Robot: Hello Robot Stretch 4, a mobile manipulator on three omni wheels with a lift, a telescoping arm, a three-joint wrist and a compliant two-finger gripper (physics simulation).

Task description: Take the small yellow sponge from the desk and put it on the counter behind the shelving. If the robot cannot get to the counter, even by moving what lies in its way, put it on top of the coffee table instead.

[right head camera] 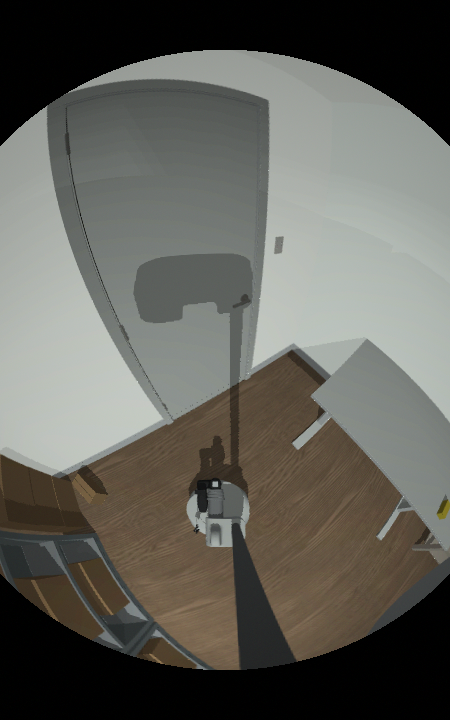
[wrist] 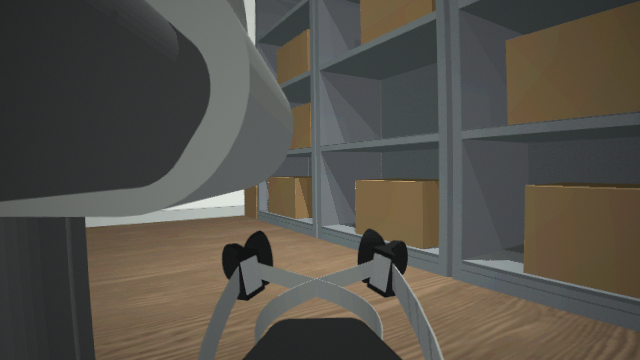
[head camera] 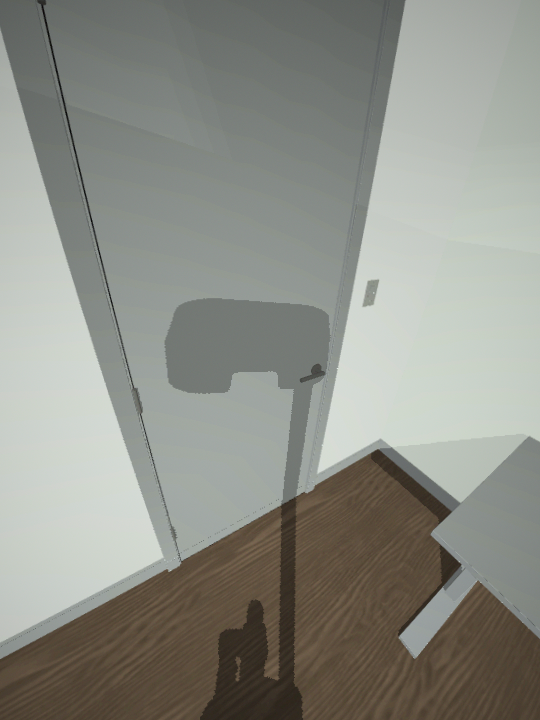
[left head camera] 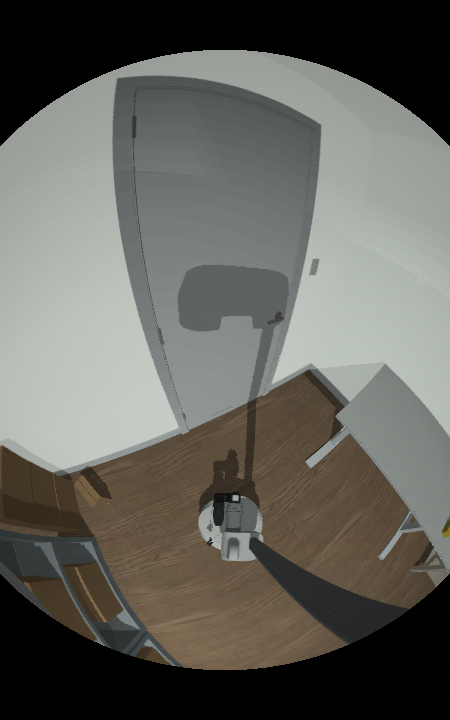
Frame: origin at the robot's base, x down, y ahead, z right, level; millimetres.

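Seen in the pictures: gripper, between the fingertips: [right head camera: 204,533] [wrist: 314,251] [left head camera: 217,546].
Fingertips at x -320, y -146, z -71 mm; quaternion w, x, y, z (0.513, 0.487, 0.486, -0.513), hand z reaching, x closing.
Note:
Offsets run from my fingertips to a thing's middle. "spot": to the spot under its first point. Level surfaces: height alone.
The small yellow sponge @(dx -394, dy -228, dz +1356 mm) [left head camera: 446,529] [right head camera: 443,509] lies on the grey desk @(dx -371 mm) [head camera: 499,523] [left head camera: 397,435] [right head camera: 382,403], at the right rim of both side head views; it is partly cut off in the left one. My gripper [wrist: 314,251] is open, with no object between its fingertips. It is low beside my base, apart from the sponge and the desk. The grey shelving [wrist: 445,150] holds brown boxes and stands across the floor from the gripper. The counter behind the shelving and the coffee table cannot be made out in these views.
A closed grey door @(spot: dx -1124, dy +1049, dz -51 mm) [head camera: 232,232] [left head camera: 228,228] [right head camera: 175,212] is ahead of my base. A brown box @(dx +258, dy +133, dz -993 mm) [left head camera: 91,491] [right head camera: 89,487] lies on the floor near the shelving's end. White desk legs [head camera: 435,616] [left head camera: 326,448] [right head camera: 310,432] reach down to the wooden floor.

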